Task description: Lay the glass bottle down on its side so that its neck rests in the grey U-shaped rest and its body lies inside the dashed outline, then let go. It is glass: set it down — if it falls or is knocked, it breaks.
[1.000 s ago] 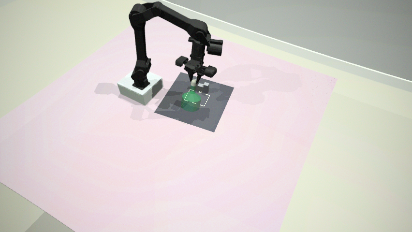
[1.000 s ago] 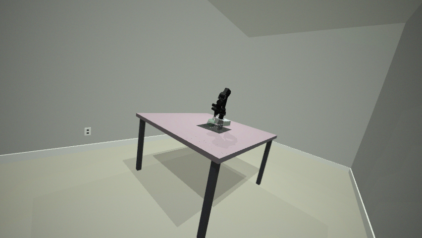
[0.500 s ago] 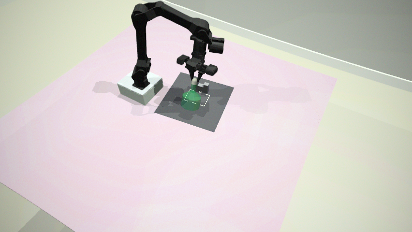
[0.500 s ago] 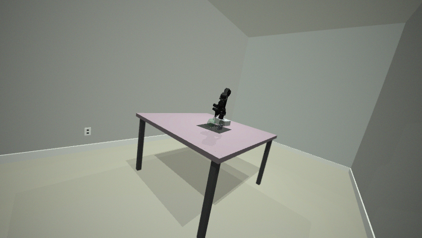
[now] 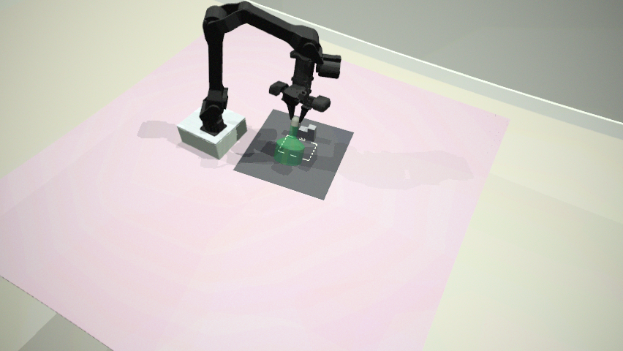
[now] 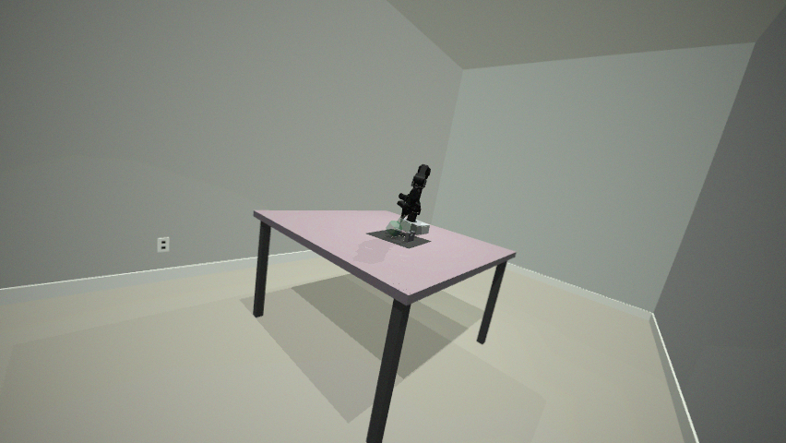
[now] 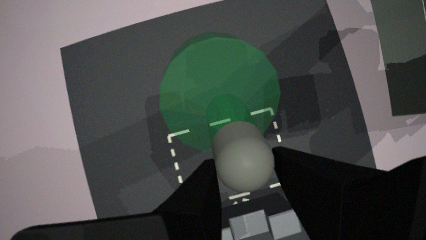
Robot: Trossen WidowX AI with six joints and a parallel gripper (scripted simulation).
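Right now the green glass bottle is 40 mm below my gripper tip and 20 mm to the right of it. The rest, counted from my gripper tip: dark mat: 140 mm below.
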